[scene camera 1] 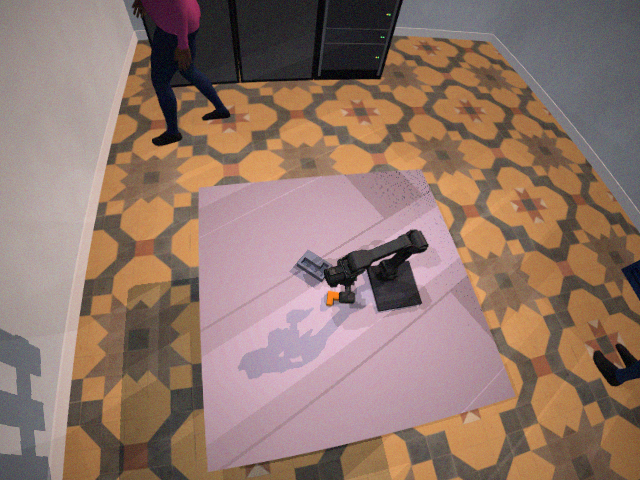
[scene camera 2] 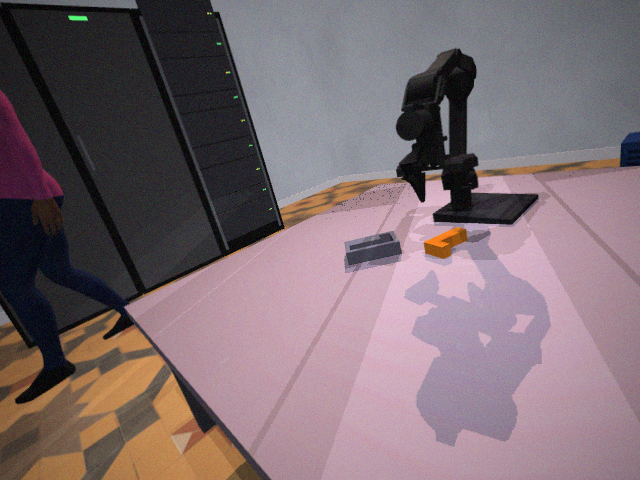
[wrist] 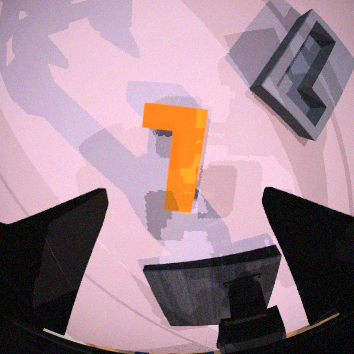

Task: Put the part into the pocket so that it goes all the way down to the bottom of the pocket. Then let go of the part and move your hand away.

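Pixels of known places: gripper, between the fingertips: (scene camera 1: 341, 288) (scene camera 2: 438, 202) (wrist: 186, 195); arm's base, origin of its link: (scene camera 1: 384, 275) (scene camera 2: 461, 207) (wrist: 243, 287).
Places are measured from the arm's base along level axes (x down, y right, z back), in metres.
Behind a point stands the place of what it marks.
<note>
The orange L-shaped part (scene camera 1: 330, 298) @(x -0.007, y -0.019, z -0.286 m) (scene camera 2: 438, 249) @(x 0.002, y -0.025, z -0.303 m) (wrist: 187, 150) @(x -0.006, y -0.014, z -0.250 m) lies flat on the table. In the wrist view its long leg points toward the bottom and its short leg toward the left. The grey block with the L-shaped pocket (scene camera 1: 301, 262) @(x 0.000, y 0.191, z -0.346 m) (scene camera 2: 373, 254) @(x 0.008, y 0.134, z -0.330 m) (wrist: 287, 102) @(x -0.012, y 0.100, z -0.265 m) stands apart from the part, at upper right in the wrist view; its pocket is empty. My gripper (wrist: 186, 195) @(x -0.094, y -0.019, z -0.246 m) is open and empty, above the table near the part. In the wrist view its fingertips stand wide to either side of the part's lower end. In scene camera 1 the arm's hand covers some of the part.
The arm's dark base plate (scene camera 1: 398, 299) @(x 0.008, y -0.128, z 0.015 m) (scene camera 2: 485, 209) @(x 0.005, y -0.070, z -0.020 m) (wrist: 175, 295) @(x 0.008, y -0.118, z -0.018 m) stands close to the part, on the pink table (scene camera 1: 258, 413) @(x 0.024, y -0.353, z -0.721 m) (scene camera 2: 258, 335) @(x 0.024, y 0.216, z -0.678 m). A person in a pink top (scene camera 1: 173, 15) (scene camera 2: 18, 160) stands beyond the table, near dark cabinets (scene camera 1: 276, 41) (scene camera 2: 93, 129).
</note>
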